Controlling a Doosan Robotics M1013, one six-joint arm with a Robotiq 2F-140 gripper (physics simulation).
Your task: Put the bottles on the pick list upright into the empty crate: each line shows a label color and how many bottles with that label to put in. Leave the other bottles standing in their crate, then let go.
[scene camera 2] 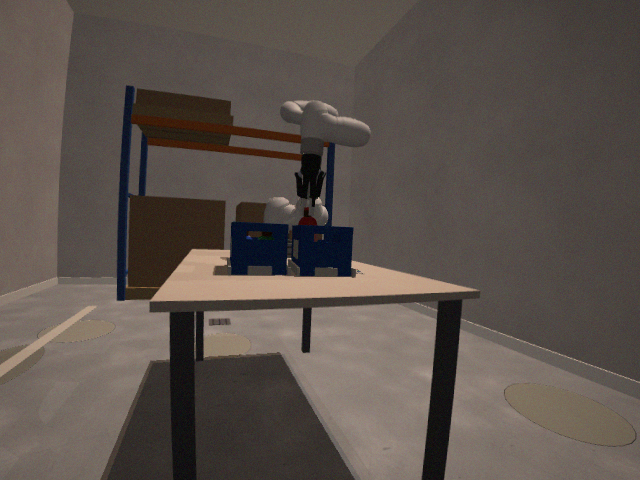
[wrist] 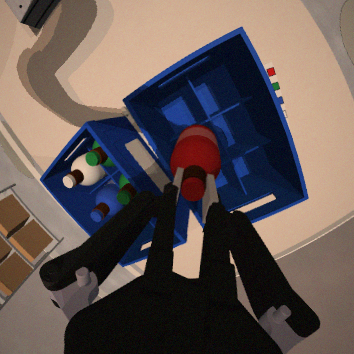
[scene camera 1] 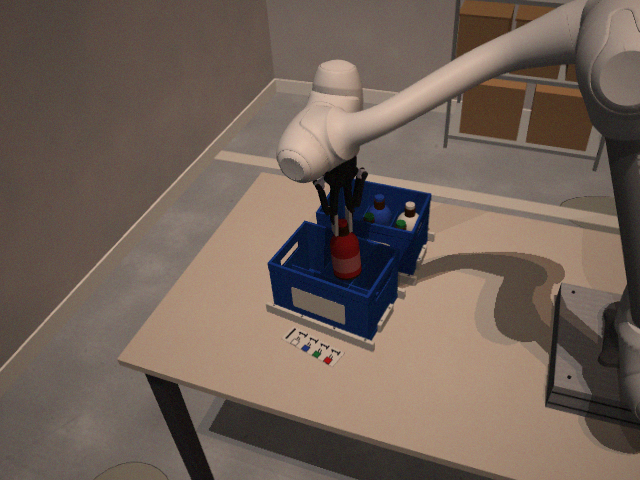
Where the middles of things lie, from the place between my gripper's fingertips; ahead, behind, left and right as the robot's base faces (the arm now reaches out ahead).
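The red bottle [scene camera 1: 345, 252] is 5 cm below my hand, and it is also 1 cm behind my hand and 1 cm to the left of it. Counting from my hand again, I find the blue bottle [wrist: 106, 203] 13 cm below, 23 cm to the right and 1 cm behind, while the pick list [scene camera 1: 315, 347] is 21 cm below and 21 cm to the left.
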